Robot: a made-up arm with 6 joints. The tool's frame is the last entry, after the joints.
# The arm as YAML. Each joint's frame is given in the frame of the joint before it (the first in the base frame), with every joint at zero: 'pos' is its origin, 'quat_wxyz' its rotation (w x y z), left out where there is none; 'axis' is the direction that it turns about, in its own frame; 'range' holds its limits. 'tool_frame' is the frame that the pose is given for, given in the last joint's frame.
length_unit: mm
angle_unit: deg
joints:
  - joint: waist
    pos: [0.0, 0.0, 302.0]
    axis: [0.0, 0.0, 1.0]
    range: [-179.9, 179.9]
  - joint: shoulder
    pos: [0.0, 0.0, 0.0]
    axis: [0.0, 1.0, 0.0]
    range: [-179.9, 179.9]
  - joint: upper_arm
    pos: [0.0, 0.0, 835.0]
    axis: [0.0, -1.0, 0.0]
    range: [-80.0, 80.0]
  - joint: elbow
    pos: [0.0, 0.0, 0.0]
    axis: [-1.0, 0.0, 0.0]
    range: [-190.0, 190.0]
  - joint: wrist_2
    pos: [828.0, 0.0, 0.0]
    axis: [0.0, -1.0, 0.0]
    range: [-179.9, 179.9]
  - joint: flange
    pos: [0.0, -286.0, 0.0]
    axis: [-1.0, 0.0, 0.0]
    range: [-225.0, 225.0]
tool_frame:
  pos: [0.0, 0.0, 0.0]
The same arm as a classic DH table. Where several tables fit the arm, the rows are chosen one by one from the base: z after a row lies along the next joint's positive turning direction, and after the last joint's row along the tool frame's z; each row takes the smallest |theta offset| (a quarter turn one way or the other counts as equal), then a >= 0, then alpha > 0; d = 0 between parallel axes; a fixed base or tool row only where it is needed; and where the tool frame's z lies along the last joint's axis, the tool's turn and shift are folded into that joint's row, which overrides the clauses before.
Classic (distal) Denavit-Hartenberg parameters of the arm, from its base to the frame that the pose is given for. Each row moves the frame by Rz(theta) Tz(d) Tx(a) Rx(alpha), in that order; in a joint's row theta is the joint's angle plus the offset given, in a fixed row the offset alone. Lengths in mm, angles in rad.
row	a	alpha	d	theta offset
waist	0.0	-1.5708	302.0	0.0000
shoulder	835.0	3.1416	0.0	-1.5708
upper_arm	0.0	-1.5708	0.0	0.0000
elbow	0.0	1.5708	-828.0	0.0000
wrist_2	0.0	-1.5708	286.0	0.0000
flange	0.0	1.5708	0.0	1.5708
tool (fixed)	0.0	0.0000	0.0	-1.5708
Joint limits (rad, base to tool): -3.1398..3.1398 -3.1398..3.1398 -1.3963..1.3963 -3.3161..3.3161 -3.1398..3.1398 -3.9270..3.9270

